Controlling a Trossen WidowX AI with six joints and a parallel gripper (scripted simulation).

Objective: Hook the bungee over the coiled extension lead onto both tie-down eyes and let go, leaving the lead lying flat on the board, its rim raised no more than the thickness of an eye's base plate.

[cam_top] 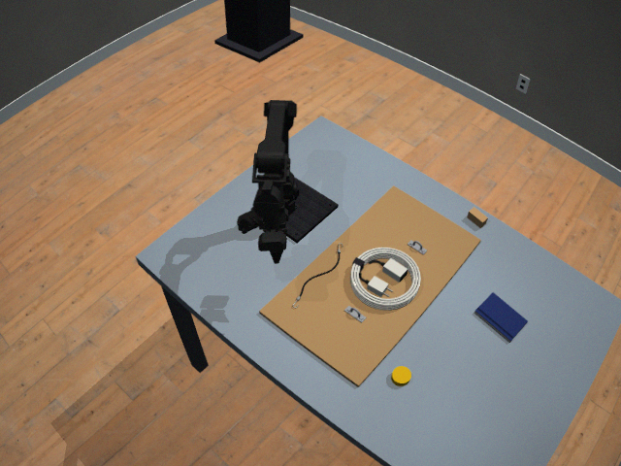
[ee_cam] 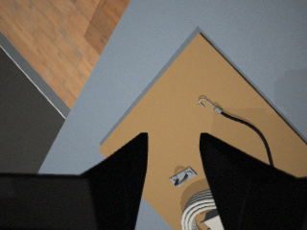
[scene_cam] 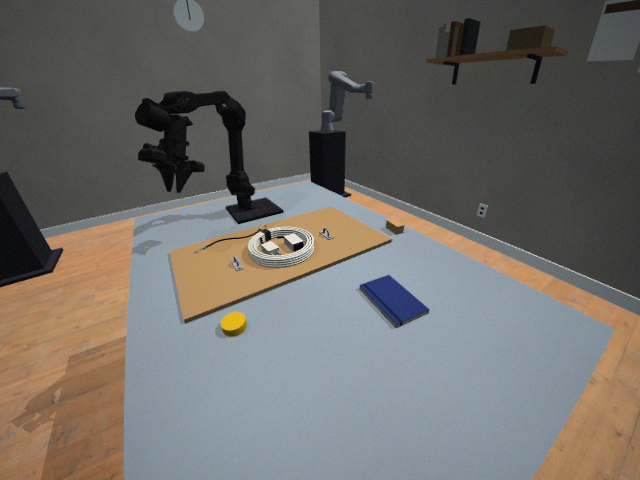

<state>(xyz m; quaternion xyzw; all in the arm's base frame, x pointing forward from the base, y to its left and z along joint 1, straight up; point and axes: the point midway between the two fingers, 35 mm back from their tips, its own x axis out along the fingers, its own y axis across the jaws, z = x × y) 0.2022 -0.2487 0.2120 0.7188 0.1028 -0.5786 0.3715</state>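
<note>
My hand is 19 cm short of the extension lead coil, 23 cm to the right of it and 20 cm above it. Round my hand: yellow disc 40 cm ahead, 1 cm to the left, 22 cm below; small wooden block 29 cm ahead, 61 cm to the left, 21 cm below.
</note>
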